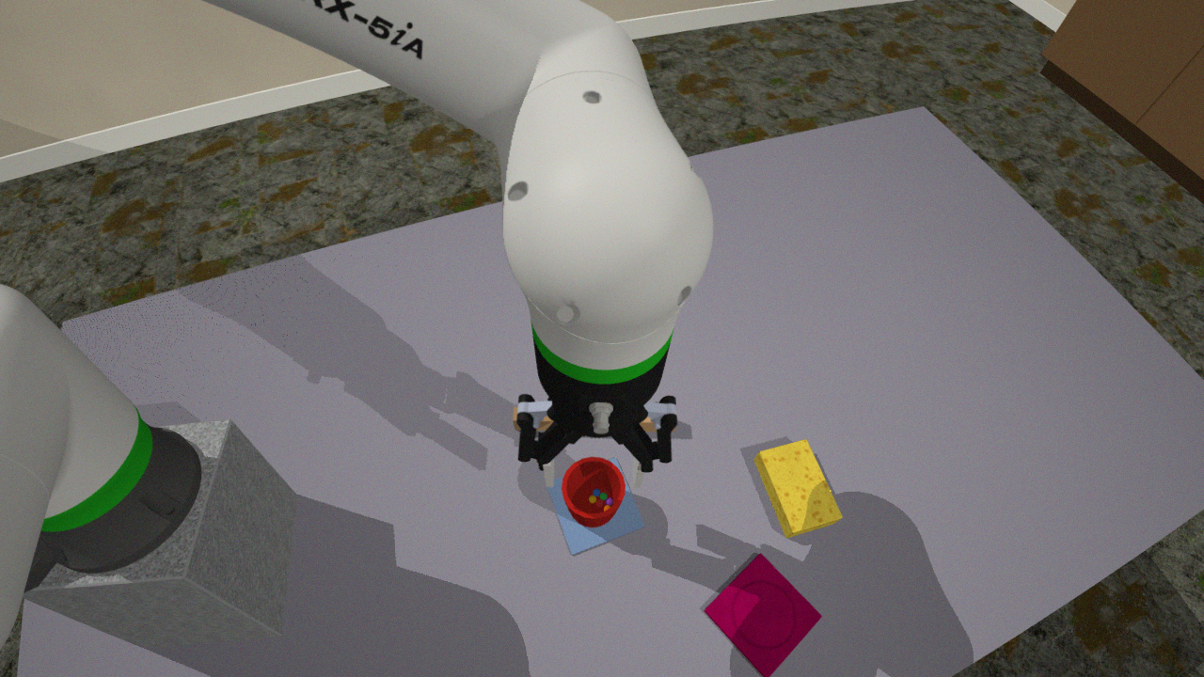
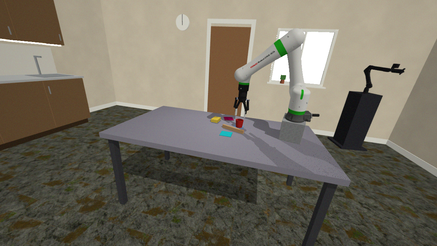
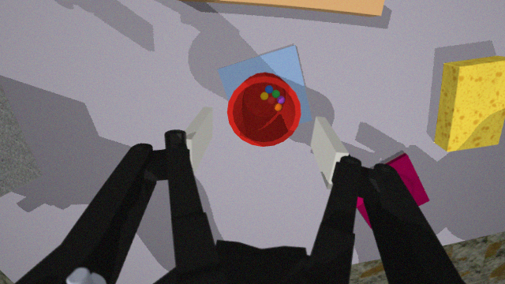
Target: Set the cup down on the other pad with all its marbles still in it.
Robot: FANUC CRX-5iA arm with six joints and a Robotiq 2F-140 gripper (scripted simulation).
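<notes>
Right now the cup is 11 cm below my hand. Also, from my hand: wooden rail 13 cm below, 9 cm to the left, 6 cm ahead; then yellow sponge 24 cm ahead, 12 cm to the right, 12 cm below; then teal pad 19 cm to the left, 15 cm below, 12 cm ahead.
</notes>
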